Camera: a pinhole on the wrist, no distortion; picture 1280 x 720 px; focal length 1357.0 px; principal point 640.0 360.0 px. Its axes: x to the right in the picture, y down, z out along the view. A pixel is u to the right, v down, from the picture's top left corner.
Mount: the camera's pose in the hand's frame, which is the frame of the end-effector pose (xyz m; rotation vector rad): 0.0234 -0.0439 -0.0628 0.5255 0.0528 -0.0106
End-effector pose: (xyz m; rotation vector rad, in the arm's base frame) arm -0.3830 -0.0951 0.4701 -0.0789 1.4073 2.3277
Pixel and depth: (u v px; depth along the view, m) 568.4 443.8 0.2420
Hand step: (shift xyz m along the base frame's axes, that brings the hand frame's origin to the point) 0.0623 0.2009 -0.0579
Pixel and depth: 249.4 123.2 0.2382
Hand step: 0.1276 0.1769 -0.0964
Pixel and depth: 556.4 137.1 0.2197
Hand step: 0.0702 0.1747 -0.1064
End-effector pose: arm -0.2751 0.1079 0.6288 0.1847 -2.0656 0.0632
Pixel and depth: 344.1 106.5 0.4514
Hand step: -0.1713 -0.3690 -0.1995
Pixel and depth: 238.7 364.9 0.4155
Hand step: -0.1860 -0.2771 -0.2240
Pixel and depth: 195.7 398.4 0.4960
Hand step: -0.2323 -0.3123 -0.2934
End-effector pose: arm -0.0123 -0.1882 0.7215 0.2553 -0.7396 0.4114
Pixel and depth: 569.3 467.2 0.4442
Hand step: -0.0822 -0.3287 0.2387
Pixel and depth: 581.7 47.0 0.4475
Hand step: 0.0125 -0.4121 0.1819
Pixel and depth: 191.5 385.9 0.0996
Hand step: 0.0228 -0.0930 0.0078
